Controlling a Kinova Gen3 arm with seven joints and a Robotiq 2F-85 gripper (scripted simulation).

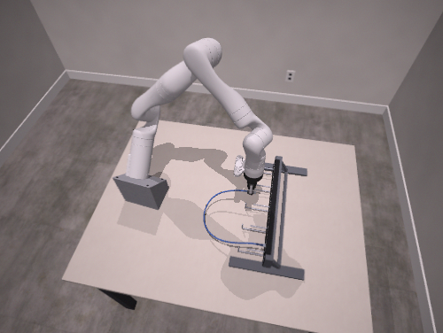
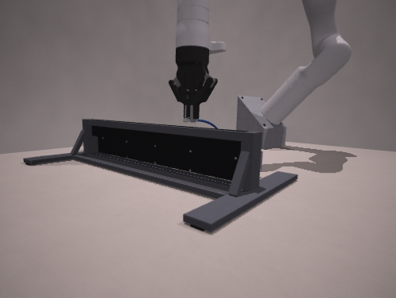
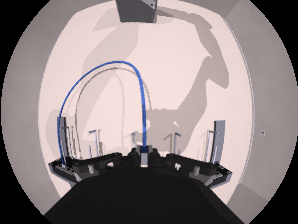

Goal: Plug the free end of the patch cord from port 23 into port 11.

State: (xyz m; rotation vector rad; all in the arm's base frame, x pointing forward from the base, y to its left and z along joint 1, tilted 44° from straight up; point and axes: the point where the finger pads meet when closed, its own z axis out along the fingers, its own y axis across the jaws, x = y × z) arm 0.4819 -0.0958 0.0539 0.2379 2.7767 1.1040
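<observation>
Now: the plug 10 mm below my hand and 10 mm ahead of it.
</observation>
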